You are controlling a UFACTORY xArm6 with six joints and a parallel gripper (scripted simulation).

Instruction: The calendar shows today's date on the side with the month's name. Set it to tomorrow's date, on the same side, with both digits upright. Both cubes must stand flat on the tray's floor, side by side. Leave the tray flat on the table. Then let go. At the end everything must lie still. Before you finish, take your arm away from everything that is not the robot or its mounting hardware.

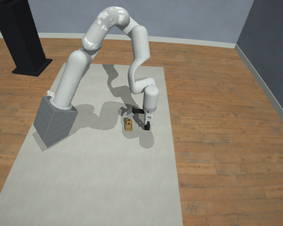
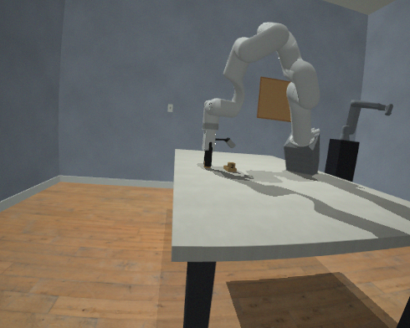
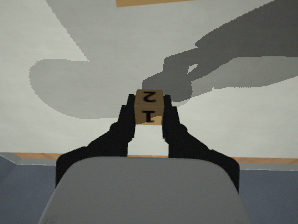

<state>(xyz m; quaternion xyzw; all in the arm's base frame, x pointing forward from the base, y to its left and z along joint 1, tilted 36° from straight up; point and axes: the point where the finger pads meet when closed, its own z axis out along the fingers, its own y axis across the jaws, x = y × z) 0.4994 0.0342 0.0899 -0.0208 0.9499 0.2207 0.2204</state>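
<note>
Now: hand 1 cm above the wooden digit cube. From my hand the other things lie so: wooden calendar tray: 11 cm behind, 2 cm below.
</note>
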